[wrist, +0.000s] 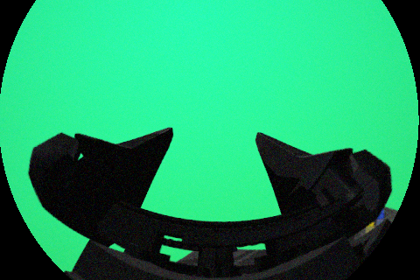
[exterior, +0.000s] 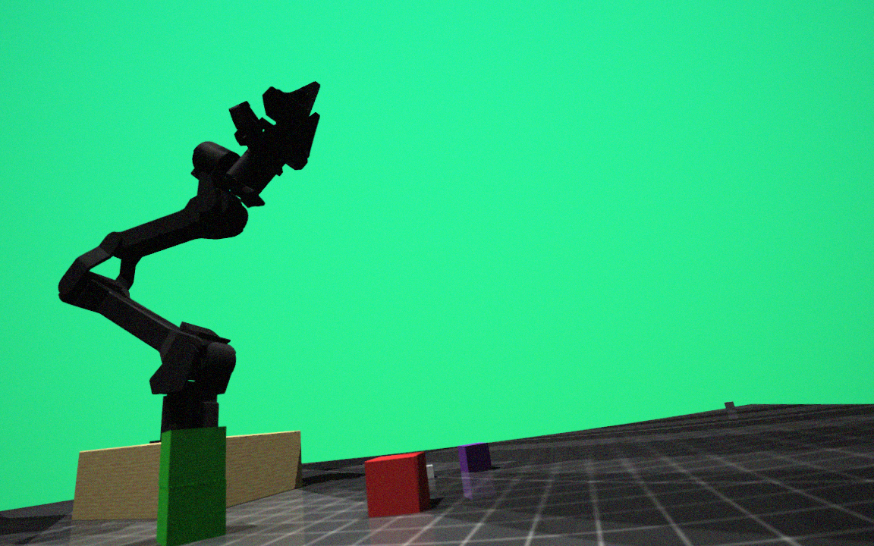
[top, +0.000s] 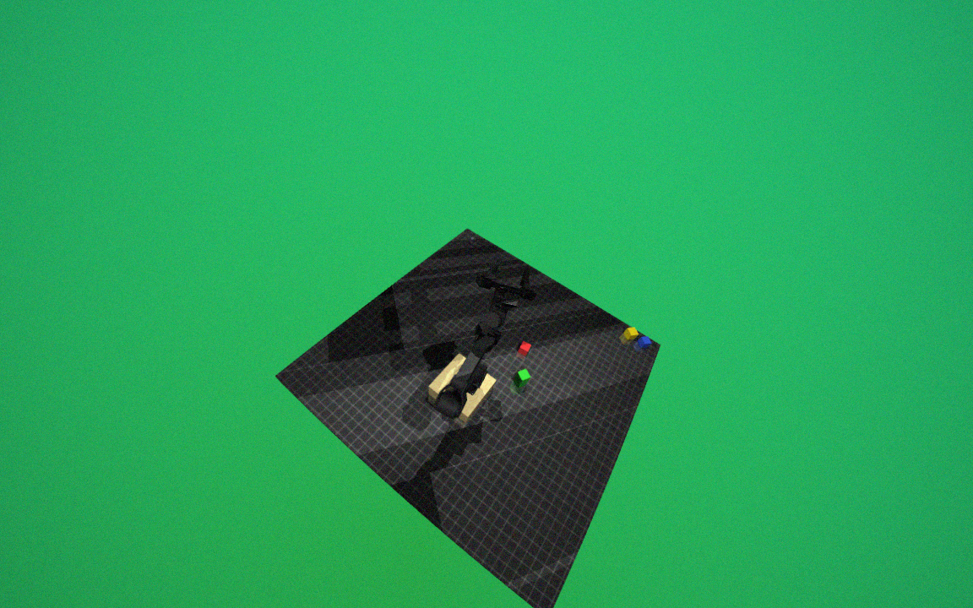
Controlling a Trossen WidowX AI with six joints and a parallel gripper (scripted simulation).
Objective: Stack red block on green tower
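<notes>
My gripper tip is 13 cm short of the red block, 14 cm to the left of it and 59 cm above it. Round my gripper tip: yellow block: 55 cm ahead, 57 cm to the right, 58 cm below; then small white cube: 11 cm ahead, 5 cm to the left, 60 cm below; then purple block: 17 cm ahead, 7 cm to the left, 59 cm below.
</notes>
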